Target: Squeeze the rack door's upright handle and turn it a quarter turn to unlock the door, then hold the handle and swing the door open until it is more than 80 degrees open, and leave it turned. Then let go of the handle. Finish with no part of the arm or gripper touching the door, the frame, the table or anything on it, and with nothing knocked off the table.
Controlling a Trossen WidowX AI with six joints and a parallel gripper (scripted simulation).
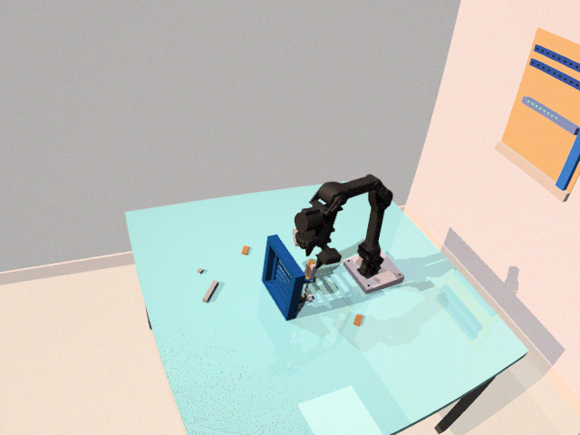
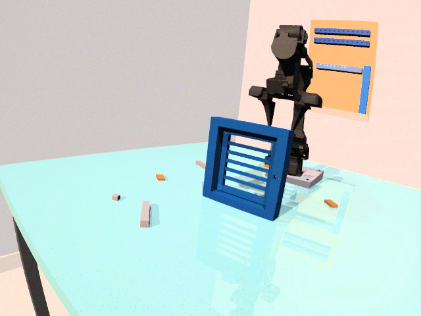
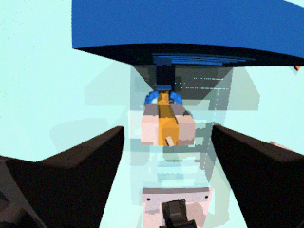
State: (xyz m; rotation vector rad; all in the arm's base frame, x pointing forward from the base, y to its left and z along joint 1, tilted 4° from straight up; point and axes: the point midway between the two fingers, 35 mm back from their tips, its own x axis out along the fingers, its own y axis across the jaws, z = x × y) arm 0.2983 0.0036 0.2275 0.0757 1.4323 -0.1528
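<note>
The handle lies 70 mm below my gripper tip and 10 mm behind it. Also, from my gripper tip: small cube: 300 mm to the right, 250 mm ahead, 200 mm below.
</note>
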